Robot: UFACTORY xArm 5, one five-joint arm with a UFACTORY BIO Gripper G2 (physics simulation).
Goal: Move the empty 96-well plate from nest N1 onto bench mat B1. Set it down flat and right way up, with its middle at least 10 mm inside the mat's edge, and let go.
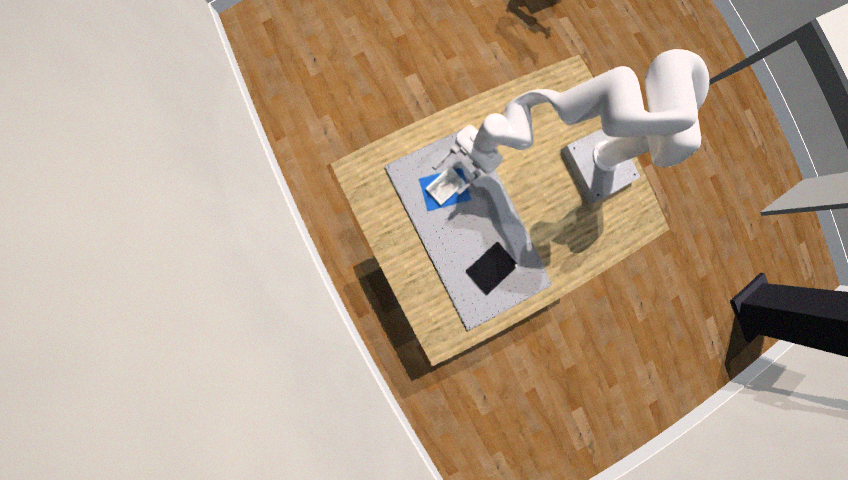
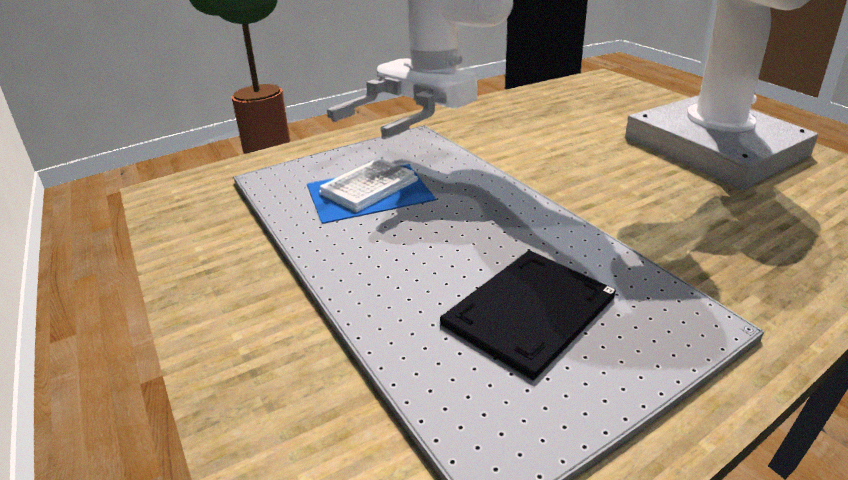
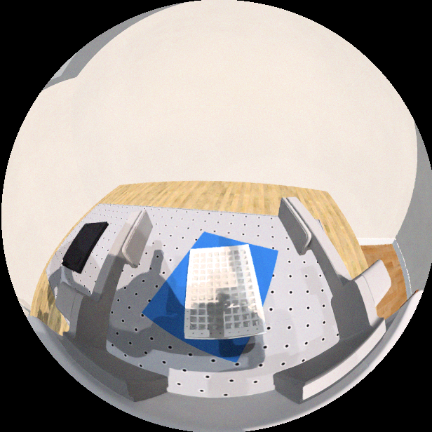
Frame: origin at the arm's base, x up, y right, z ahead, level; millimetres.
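Seen in the pictures: end effector, tool point: (image 1: pixel 450 176) (image 2: pixel 367 119); arm's base, origin of the base link: (image 1: pixel 606 156) (image 2: pixel 720 119).
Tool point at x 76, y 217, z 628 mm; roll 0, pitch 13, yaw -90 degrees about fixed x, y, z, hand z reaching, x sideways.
Observation:
Pixels of each thing's top centre, then the offset from my tool point to it. Level surfaces: height alone.
- white 96-well plate, middle of its top: (image 2: pixel 368 178) (image 1: pixel 445 185) dx -93, dy -2, dz +7 mm
- blue bench mat B1, its level: dx -107 mm
- black nest N1, middle of its top: (image 2: pixel 531 300) (image 1: pixel 493 268) dx -94, dy -355, dz +12 mm
- grey perforated board, its level: dx -109 mm
- wooden table, its level: dx -122 mm
The white 96-well plate (image 1: pixel 444 187) (image 2: pixel 364 185) (image 3: pixel 220 290) lies on the blue bench mat B1 (image 1: pixel 433 204) (image 2: pixel 330 212) (image 3: pixel 265 260), wells facing up and looking flat. It is turned relative to the mat, and part of its edge reaches past the mat's border. My gripper (image 1: pixel 447 178) (image 2: pixel 360 122) (image 3: pixel 217 232) is open and empty. It hangs above the plate, its fingers apart from it. The black nest N1 (image 1: pixel 490 268) (image 2: pixel 523 309) (image 3: pixel 85 247) is empty. The arm's shadow falls over part of the plate and mat.
The mat and nest stand on a grey perforated board (image 1: pixel 452 249) (image 2: pixel 368 285) (image 3: pixel 300 300) on the wooden table (image 1: pixel 380 208) (image 2: pixel 238 333). The arm's metal base block (image 2: pixel 666 133) is at the right. A potted plant (image 2: pixel 260 118) stands beyond the table.

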